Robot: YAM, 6 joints.
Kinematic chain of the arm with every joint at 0, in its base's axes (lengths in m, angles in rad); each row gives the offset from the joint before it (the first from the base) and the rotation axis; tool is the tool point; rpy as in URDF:
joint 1: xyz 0 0 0.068 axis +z
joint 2: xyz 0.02 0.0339 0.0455 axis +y
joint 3: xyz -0.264 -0.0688 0 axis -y
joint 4: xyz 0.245 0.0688 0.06 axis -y
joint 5: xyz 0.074 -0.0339 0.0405 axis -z
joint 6: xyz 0.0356 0 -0.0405 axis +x
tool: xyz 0 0 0 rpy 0 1.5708 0
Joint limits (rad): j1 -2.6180..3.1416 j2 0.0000..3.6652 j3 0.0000..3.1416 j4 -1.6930..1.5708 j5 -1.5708..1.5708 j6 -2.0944..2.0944
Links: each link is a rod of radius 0.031 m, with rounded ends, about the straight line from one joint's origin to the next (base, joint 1, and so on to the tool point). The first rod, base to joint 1, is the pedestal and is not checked.
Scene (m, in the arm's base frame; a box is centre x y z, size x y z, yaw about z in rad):
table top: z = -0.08
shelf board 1: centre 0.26 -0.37 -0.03 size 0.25 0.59 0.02 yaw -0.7
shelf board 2: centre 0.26 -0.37 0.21 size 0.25 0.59 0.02 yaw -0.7
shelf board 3: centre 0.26 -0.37 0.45 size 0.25 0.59 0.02 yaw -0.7
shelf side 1: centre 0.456 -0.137 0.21 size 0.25 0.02 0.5 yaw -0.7
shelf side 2: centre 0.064 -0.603 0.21 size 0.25 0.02 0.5 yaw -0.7
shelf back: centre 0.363 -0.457 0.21 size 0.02 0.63 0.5 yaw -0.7
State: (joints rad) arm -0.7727 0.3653 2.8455 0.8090 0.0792 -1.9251
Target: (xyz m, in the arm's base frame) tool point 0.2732 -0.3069 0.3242
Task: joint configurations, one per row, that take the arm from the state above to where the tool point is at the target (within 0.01 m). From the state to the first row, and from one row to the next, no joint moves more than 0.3 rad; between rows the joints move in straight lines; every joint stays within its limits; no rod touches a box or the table.
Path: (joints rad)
1: -0.9601 0.5274 2.5685 0.6613 0.2923 -1.8725
2: -1.1475 0.6896 2.2915 0.5137 0.5054 -1.8199
3: -1.3348 0.8517 2.0145 0.3660 0.7185 -1.7673
4: -1.5222 1.0138 1.7375 0.2183 0.9315 -1.7147
5: -1.7096 1.1760 1.4604 0.0707 1.1446 -1.6621
6: -1.8970 1.3381 1.1834 -0.0770 1.3577 -1.6094
7: -2.0843 1.5003 0.9064 -0.2247 1.5708 -1.5568
8: -1.8346 1.5396 0.9818 -0.1111 1.2742 -1.6305
9: -1.5849 1.5789 1.0572 0.0025 0.9776 -1.7041
10: -1.3352 1.6183 1.1326 0.1161 0.6810 -1.7778
11: -1.0855 1.6576 1.2080 0.2297 0.3844 -1.8514
12: -0.8358 1.6970 1.2834 0.3433 0.0877 -1.9251

